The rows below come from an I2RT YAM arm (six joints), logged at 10 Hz.
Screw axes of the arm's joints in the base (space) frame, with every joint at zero. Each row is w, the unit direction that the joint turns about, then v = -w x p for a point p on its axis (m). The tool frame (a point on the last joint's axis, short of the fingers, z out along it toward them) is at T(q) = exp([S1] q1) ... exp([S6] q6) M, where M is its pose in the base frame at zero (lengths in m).
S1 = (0, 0, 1, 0, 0, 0)
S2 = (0, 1, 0, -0.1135, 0, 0.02)
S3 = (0, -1, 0, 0.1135, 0, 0.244)
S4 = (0, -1, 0, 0.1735, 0, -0.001)
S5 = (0, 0, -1, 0, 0.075, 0)
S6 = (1, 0, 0, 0, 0.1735, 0)
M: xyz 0.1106 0 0.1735 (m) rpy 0 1.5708 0 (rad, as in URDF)
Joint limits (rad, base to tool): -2.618..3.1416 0..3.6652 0..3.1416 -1.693..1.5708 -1.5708..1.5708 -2.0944..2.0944
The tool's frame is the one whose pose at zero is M.
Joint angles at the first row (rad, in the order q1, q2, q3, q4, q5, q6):
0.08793, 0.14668, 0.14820, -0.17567, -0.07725, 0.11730
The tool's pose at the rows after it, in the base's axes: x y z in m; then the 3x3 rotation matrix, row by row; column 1 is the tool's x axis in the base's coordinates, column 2 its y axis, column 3 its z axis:
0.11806 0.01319 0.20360; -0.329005 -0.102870 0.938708; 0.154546 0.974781 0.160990; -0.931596 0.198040 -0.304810
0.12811 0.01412 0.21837; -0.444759 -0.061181 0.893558; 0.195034 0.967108 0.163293; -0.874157 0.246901 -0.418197
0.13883 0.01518 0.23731; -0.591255 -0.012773 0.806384; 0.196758 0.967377 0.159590; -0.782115 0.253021 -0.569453
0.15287 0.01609 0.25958; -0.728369 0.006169 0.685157; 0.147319 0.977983 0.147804; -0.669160 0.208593 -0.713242
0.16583 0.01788 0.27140; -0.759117 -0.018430 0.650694; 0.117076 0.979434 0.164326; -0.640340 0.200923 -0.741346
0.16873 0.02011 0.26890; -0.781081 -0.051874 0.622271; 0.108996 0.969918 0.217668; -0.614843 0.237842 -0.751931
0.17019 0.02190 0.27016; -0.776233 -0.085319 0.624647; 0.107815 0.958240 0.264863; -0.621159 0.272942 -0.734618
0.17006 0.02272 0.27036; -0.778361 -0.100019 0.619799; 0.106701 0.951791 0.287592; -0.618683 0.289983 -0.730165
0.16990 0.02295 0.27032; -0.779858 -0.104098 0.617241; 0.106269 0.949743 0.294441; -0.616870 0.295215 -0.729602
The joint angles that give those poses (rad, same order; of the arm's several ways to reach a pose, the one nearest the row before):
0.08789, 0.28900, 0.24165, -0.26337, -0.07805, 0.18443
0.08605, 0.43358, 0.35229, -0.35187, -0.08600, 0.23557
0.08604, 0.59034, 0.50717, -0.52547, -0.08982, 0.25045
0.08408, 0.76010, 0.68951, -0.72765, -0.08986, 0.21036
0.08412, 0.84669, 0.77268, -0.76772, -0.10929, 0.18254
0.08413, 0.86955, 0.77609, -0.77344, -0.16536, 0.17759
0.08409, 0.87149, 0.77611, -0.75513, -0.21307, 0.17756
0.08414, 0.87149, 0.77613, -0.75437, -0.23669, 0.17760
0.08409, 0.87146, 0.77611, -0.75553, -0.24397, 0.17755

